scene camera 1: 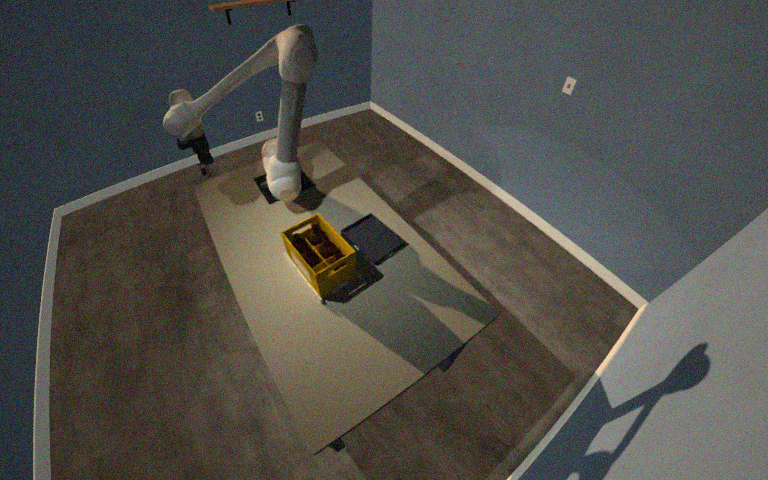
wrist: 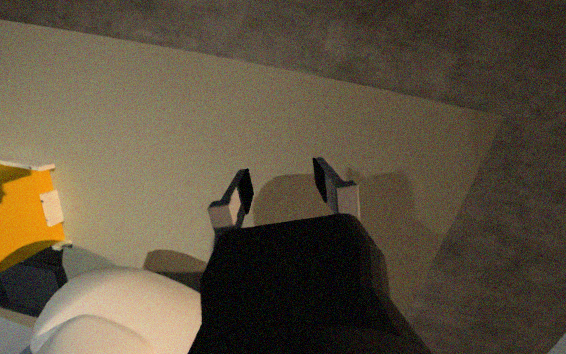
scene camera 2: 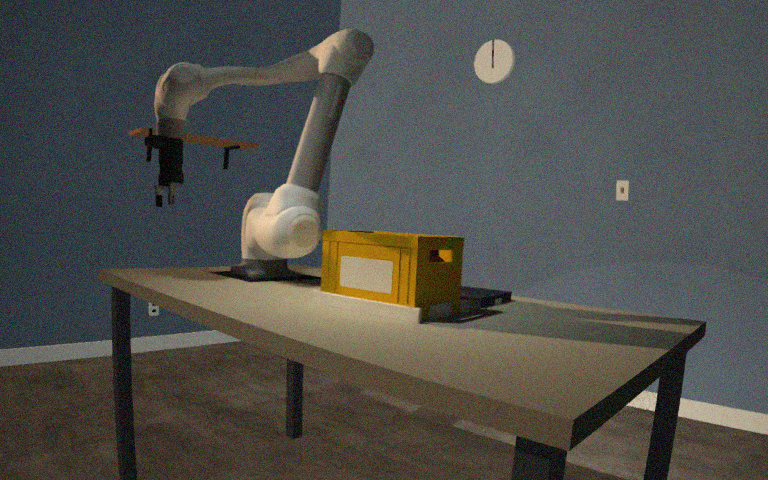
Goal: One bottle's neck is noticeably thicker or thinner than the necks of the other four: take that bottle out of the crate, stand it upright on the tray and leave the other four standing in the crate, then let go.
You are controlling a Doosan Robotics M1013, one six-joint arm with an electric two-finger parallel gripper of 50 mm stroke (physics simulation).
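Where they show: gripper, fingertip midpoint: (scene camera 1: 207,175) (wrist: 282,176) (scene camera 2: 165,205); arm's base, origin of the base link: (scene camera 2: 264,274).
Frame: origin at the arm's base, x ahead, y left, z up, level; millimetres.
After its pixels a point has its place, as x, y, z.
A yellow crate (scene camera 1: 338,275) @[802, 25, 85] (scene camera 2: 370,243) @[701, -96, 150] (wrist: 30,215) @[537, -36, 50] stands upright on the table, with dividers inside. Brown bottles (scene camera 1: 326,247) @[677, 27, 124] stand in its compartments, dark and small in scene camera 1; their necks cannot be compared. A dark, flat tray (scene camera 1: 374,238) @[626, 279, 2] (scene camera 2: 485,295) @[648, 369, 4] (wrist: 35,282) @[612, 250, 3] lies beside the crate, and no bottle shows on it. My gripper (scene camera 1: 205,169) @[55, -368, 216] (scene camera 2: 165,195) @[55, -368, 216] (wrist: 282,176) @[55, -368, 216] is open and empty. It points down, high up near the table's end by the arm's base, well away from the crate and the tray.
The table (scene camera 1: 271,316) @[810, -279, -3] (scene camera 2: 351,333) @[861, -253, -3] (wrist: 150,115) @[330, -319, -3] carries the crate, the tray and the arm's base. A low pale strip (scene camera 2: 368,303) @[715, -104, 21] runs along the crate's foot. An orange wall shelf (scene camera 1: 252,4) (scene camera 2: 215,140) is behind the arm. The arm's upper links rise above the base.
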